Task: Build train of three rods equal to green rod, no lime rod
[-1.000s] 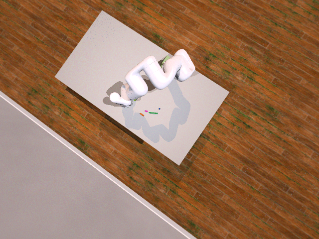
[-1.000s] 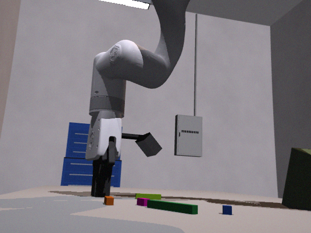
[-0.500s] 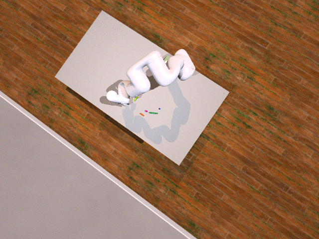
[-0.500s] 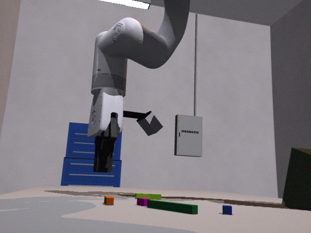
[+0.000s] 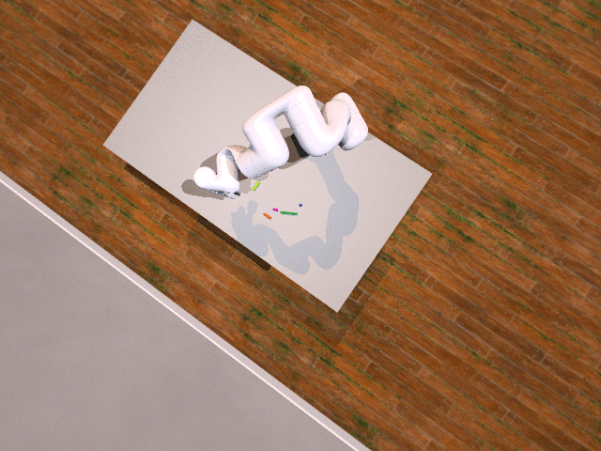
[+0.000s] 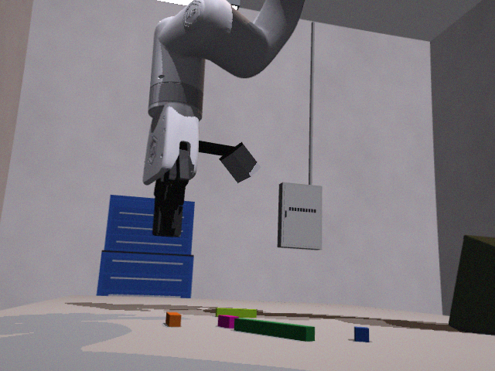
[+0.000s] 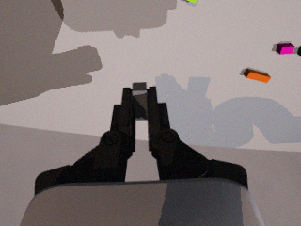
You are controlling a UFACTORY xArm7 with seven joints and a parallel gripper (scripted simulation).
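Right now my hand is 18 cm past the blue rod, 25 cm to the right of it and 11 cm above it. The rest, counted from my hand: orange rod 3 cm behind, 17 cm to the left, 11 cm below; lime rod 10 cm behind, 3 cm to the left, 11 cm below; grey rod 2 cm below.
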